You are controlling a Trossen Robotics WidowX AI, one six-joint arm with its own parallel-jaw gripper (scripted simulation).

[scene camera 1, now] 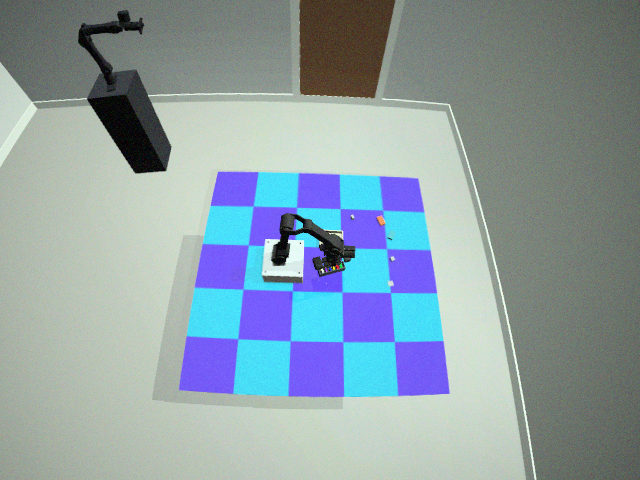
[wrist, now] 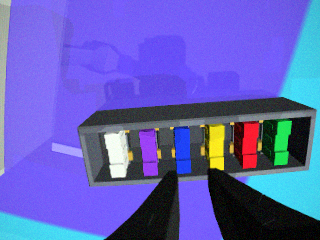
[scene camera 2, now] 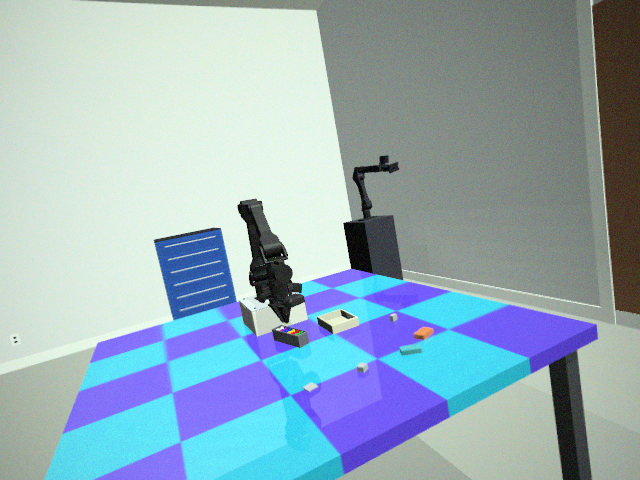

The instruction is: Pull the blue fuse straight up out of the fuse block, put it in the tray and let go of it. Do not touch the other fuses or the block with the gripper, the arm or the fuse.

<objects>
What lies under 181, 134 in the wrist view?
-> A blue fuse.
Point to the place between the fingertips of my gripper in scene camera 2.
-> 285, 322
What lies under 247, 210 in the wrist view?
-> My gripper.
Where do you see a beige tray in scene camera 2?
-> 339, 320
</objects>
